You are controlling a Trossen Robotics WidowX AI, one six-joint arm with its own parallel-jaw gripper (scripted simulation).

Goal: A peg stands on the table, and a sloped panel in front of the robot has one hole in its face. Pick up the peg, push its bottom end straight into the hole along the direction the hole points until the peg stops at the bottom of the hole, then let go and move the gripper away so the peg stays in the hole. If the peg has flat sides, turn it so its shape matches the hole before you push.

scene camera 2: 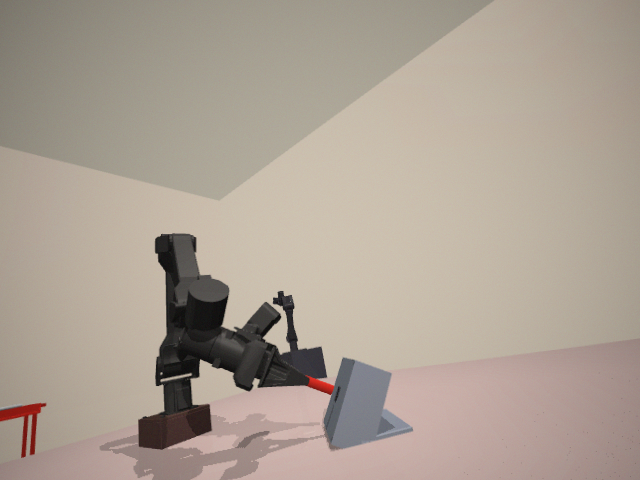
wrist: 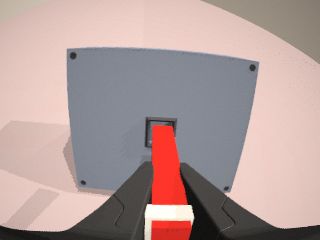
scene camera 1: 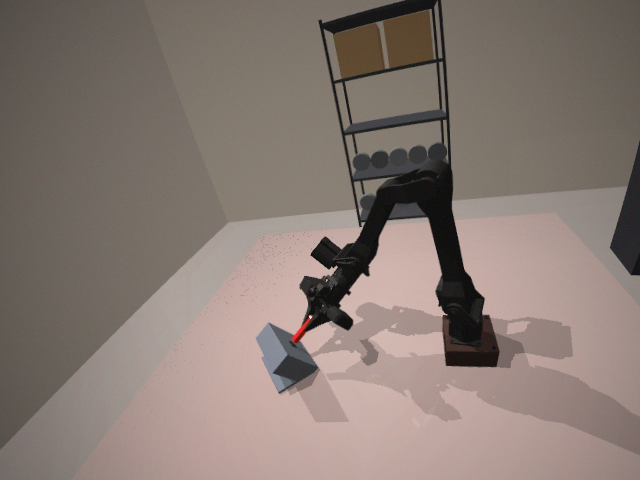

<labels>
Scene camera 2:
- gripper: 308, 381
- sloped grey panel: 353, 419
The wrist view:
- gripper: 164, 170
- sloped grey panel: 111, 91
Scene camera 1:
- gripper: 304, 329
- sloped grey panel: 273, 341
</labels>
